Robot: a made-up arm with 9 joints.
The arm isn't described. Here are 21 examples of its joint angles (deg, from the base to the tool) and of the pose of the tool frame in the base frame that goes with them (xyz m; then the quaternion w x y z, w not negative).
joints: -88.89 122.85 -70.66 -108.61 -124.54 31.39 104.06 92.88 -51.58
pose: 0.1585 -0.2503 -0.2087 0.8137 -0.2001 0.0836 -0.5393
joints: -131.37 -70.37 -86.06 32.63 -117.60 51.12 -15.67 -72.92 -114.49
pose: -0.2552 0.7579 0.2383 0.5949 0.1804 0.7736 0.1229
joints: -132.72 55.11 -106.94 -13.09 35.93 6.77 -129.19 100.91 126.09
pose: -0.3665 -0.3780 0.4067 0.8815 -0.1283 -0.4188 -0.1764
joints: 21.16 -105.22 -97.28 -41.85 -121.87 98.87 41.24 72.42 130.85
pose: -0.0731 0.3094 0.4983 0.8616 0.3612 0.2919 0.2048
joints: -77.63 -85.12 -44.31 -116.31 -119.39 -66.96 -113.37 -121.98 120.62
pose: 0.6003 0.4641 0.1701 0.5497 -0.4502 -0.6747 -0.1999
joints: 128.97 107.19 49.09 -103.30 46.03 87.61 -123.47 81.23 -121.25
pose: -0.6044 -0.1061 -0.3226 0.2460 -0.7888 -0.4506 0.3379
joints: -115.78 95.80 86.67 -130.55 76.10 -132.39 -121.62 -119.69 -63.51
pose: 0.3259 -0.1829 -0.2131 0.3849 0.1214 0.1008 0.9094
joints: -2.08 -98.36 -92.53 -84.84 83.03 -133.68 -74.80 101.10 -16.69
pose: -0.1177 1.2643 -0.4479 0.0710 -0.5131 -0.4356 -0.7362
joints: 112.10 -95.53 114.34 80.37 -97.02 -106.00 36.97 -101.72 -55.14
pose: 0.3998 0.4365 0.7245 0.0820 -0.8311 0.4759 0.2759
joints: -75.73 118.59 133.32 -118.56 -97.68 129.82 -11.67 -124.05 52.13
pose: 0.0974 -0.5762 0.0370 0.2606 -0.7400 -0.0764 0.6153
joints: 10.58 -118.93 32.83 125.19 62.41 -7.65 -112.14 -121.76 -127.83
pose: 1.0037 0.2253 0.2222 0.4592 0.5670 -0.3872 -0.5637
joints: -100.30 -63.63 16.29 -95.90 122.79 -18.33 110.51 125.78 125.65
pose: 0.5073 0.4367 -0.0286 0.1743 0.2823 -0.8971 0.2917
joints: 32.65 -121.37 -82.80 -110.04 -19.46 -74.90 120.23 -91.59 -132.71
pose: 0.3246 1.1171 0.6124 0.2754 0.7493 0.5652 0.2080
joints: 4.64 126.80 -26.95 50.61 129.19 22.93 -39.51 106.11 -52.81
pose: 1.0108 -0.6558 0.8569 0.5542 -0.3247 0.5942 -0.4840
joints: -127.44 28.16 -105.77 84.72 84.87 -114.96 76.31 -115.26 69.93
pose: -0.2967 -0.4430 -0.2202 0.8043 0.5678 -0.0225 0.1735
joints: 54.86 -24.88 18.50 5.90 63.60 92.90 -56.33 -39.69 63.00
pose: -1.0448 1.0924 0.2383 0.6715 -0.3433 0.4518 -0.4765
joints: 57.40 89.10 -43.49 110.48 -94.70 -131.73 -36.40 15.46 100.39
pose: 0.2131 -0.0099 1.0793 0.3273 0.5272 -0.2741 -0.7348
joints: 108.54 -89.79 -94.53 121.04 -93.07 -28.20 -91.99 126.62 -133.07
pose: 0.3635 0.9352 -0.2808 0.1701 -0.9776 0.1204 -0.0289
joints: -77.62 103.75 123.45 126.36 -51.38 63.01 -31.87 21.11 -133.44
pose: -0.0587 -0.5026 -0.7217 0.5121 -0.7715 0.0584 0.3730
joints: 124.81 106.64 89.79 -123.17 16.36 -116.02 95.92 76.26 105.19
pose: 0.0558 -0.7480 0.5267 0.3807 0.2363 0.4062 -0.7964
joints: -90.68 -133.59 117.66 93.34 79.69 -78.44 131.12 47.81 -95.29
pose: 0.0854 0.6082 -0.3896 0.9219 -0.1450 0.1541 0.3245
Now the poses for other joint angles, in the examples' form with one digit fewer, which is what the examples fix.
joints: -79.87 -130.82 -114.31 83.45 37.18 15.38 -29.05 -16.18 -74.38
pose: 0.148 1.530 -0.407 0.492 -0.349 -0.105 0.791
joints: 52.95 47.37 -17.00 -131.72 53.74 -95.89 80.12 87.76 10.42
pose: -0.219 -0.146 -0.165 0.012 -0.993 0.115 -0.035
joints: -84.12 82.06 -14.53 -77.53 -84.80 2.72 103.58 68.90 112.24
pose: 0.053 0.033 -0.120 0.602 -0.778 0.169 -0.057
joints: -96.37 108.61 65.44 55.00 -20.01 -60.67 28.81 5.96 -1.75
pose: 0.869 -0.590 -0.174 0.672 0.117 0.103 0.724
